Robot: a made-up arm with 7 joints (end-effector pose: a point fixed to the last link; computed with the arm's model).
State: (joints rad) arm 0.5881 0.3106 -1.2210 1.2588 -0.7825 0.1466 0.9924
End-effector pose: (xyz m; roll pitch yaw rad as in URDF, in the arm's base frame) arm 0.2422 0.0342 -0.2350 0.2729 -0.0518 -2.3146
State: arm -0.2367 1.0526 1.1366 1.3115 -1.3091 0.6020 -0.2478
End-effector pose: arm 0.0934 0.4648 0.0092 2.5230 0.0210 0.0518
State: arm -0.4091 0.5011 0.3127 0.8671 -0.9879 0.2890 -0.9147
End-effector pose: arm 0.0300 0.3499 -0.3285 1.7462 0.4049 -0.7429
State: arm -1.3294 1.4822 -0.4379 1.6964 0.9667 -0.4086 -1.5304
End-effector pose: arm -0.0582 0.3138 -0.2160 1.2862 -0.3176 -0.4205
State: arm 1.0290 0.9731 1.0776 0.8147 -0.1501 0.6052 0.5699
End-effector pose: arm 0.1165 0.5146 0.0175 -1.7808 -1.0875 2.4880
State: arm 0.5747 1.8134 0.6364 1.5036 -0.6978 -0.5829 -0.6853
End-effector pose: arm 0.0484 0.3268 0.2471 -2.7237 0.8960 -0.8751
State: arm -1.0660 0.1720 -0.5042 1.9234 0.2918 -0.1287 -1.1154
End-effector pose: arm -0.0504 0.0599 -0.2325 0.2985 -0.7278 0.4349
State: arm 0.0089 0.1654 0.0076 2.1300 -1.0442 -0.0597 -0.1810
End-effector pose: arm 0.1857 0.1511 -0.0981 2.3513 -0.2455 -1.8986
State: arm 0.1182 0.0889 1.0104 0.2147 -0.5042 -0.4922 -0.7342
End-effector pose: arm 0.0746 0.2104 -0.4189 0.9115 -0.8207 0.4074
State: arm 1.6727 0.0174 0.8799 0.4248 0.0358 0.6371 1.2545
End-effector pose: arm 0.4064 0.2095 0.0991 -2.8033 -0.6655 1.3979
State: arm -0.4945 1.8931 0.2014 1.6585 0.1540 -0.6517 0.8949
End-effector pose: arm 0.2366 0.3070 -0.0095 0.3468 -0.1087 -2.3784
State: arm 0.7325 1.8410 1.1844 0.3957 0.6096 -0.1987 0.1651
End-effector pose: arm -0.1013 0.5152 0.1599 -2.4347 -0.3212 -2.3195
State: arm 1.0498 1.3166 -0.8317 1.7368 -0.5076 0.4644 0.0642
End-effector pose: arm 0.2450 0.2682 0.0264 1.9275 0.2450 -1.3627
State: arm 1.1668 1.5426 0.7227 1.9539 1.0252 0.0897 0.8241
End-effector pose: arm -0.0598 0.2722 0.1905 2.1752 0.3744 -2.5786
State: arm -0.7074 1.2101 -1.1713 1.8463 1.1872 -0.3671 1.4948
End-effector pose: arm -0.0917 0.2123 -0.2328 -2.1374 -0.1861 0.0395
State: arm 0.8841 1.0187 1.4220 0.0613 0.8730 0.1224 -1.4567
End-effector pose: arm 0.1688 0.5099 -0.1358 0.1704 0.1311 2.6549
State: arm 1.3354 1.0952 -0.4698 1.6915 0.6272 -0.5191 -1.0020
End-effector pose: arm 0.2146 0.2577 0.1470 -2.6625 0.0596 -2.8991
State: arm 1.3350 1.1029 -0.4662 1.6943 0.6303 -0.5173 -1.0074
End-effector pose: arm 0.2129 0.2588 0.1476 -2.6568 0.0610 -2.8945
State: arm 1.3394 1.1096 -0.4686 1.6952 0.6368 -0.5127 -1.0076
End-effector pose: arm 0.2117 0.2596 0.1484 -2.6560 0.0575 -2.8916
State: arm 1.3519 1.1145 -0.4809 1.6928 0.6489 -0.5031 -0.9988
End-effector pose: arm 0.2113 0.2599 0.1495 -2.6636 0.0456 -2.8911
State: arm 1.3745 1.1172 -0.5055 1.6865 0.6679 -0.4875 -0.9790
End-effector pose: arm 0.2118 0.2595 0.1510 -2.6818 0.0236 -2.8938
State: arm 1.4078 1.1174 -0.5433 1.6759 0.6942 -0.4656 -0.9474
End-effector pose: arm 0.2134 0.2584 0.1530 -2.7114 -0.0093 -2.8994
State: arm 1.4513 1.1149 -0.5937 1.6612 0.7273 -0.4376 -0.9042
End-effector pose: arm 0.2160 0.2567 0.1553 -2.7528 -0.0526 -2.9072
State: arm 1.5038 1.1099 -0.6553 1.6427 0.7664 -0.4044 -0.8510
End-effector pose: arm 0.2193 0.2544 0.1581 -2.8050 -0.1050 -2.9162
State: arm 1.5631 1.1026 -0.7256 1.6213 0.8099 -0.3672 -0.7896
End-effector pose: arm 0.2231 0.2516 0.1612 -2.8668 -0.1642 -2.9249
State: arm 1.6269 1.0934 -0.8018 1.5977 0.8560 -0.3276 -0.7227
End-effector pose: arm 0.2272 0.2486 0.1645 -2.9363 -0.2274 -2.9315
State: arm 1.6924 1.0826 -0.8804 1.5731 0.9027 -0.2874 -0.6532
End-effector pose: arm 0.2313 0.2454 0.1681 -3.0106 -0.2915 -2.9352
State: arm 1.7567 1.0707 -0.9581 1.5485 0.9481 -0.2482 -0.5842
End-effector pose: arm 0.2352 0.2422 0.1718 -3.0869 -0.3538 -2.9352
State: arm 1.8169 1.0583 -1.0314 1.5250 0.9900 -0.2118 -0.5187
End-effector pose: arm 0.2386 0.2392 0.1753 3.1213 -0.4112 -2.9311
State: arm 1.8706 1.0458 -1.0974 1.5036 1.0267 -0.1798 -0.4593
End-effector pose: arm 0.2417 0.2364 0.1785 3.0508 -0.4613 -2.9239
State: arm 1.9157 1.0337 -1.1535 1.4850 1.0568 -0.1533 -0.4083
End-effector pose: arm 0.2443 0.2339 0.1813 2.9880 -0.5024 -2.9148
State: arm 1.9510 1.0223 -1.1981 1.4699 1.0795 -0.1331 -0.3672
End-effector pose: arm 0.2464 0.2316 0.1835 2.9353 -0.5336 -2.9057
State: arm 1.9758 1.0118 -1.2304 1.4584 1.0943 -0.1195 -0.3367
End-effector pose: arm 0.2483 0.2294 0.1851 2.8942 -0.5547 -2.8979
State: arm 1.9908 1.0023 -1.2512 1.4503 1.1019 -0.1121 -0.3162
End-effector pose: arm 0.2499 0.2273 0.1861 2.8646 -0.5668 -2.8926
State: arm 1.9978 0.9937 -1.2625 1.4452 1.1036 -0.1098 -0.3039
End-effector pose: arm 0.2513 0.2253 0.1865 2.8447 -0.5714 -2.8900
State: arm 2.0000 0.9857 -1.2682 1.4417 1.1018 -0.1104 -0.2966
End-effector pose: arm 0.2527 0.2233 0.1865 2.8310 -0.5720 -2.8889
